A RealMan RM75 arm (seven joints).
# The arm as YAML. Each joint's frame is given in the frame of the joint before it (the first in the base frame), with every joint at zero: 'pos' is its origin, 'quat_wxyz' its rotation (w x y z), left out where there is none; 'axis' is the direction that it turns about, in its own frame. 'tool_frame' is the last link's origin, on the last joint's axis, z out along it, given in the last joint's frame.
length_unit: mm
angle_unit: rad
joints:
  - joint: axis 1
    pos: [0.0, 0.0, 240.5]
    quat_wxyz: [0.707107, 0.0, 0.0, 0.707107]
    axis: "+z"
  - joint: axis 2
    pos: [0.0, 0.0, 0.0]
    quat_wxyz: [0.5, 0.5, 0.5, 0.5]
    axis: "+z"
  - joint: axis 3
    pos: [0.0, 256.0, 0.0]
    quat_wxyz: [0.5, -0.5, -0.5, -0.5]
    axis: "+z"
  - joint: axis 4
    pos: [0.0, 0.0, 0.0]
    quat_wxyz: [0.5, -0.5, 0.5, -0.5]
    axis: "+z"
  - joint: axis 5
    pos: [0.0, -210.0, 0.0]
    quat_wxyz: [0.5, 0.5, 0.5, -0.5]
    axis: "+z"
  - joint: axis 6
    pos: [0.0, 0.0, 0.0]
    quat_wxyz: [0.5, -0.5, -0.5, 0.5]
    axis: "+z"
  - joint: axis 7
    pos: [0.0, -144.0, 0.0]
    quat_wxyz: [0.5, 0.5, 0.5, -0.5]
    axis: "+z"
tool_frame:
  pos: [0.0, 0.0, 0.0]
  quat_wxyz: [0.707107, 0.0, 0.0, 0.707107]
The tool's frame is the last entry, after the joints.
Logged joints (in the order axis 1, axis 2, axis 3, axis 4, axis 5, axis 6, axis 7), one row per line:
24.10 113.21 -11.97 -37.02 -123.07 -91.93 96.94
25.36 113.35 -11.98 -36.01 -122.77 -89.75 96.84
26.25 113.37 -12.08 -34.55 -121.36 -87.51 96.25
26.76 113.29 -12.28 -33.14 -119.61 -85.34 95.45
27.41 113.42 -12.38 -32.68 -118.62 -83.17 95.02
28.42 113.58 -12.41 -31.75 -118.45 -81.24 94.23
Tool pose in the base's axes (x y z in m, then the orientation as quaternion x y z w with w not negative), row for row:
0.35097 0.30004 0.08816 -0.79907 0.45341 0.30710 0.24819
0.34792 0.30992 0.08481 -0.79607 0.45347 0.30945 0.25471
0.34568 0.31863 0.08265 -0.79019 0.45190 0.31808 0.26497
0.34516 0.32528 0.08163 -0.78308 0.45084 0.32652 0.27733
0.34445 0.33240 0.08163 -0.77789 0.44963 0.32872 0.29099
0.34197 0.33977 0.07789 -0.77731 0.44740 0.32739 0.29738
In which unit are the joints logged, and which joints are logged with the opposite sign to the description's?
The joints are logged in degrees. Opposite sign: none.
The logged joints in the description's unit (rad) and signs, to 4 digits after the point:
0.4206 1.9759 -0.2089 -0.6461 -2.1480 -1.6045 1.6919
0.4426 1.9783 -0.2091 -0.6285 -2.1427 -1.5664 1.6902
0.4581 1.9787 -0.2108 -0.6030 -2.1181 -1.5273 1.6799
0.4671 1.9773 -0.2143 -0.5784 -2.0876 -1.4895 1.6659
0.4784 1.9796 -0.2161 -0.5704 -2.0703 -1.4516 1.6584
0.4960 1.9823 -0.2166 -0.5541 -2.0673 -1.4179 1.6446

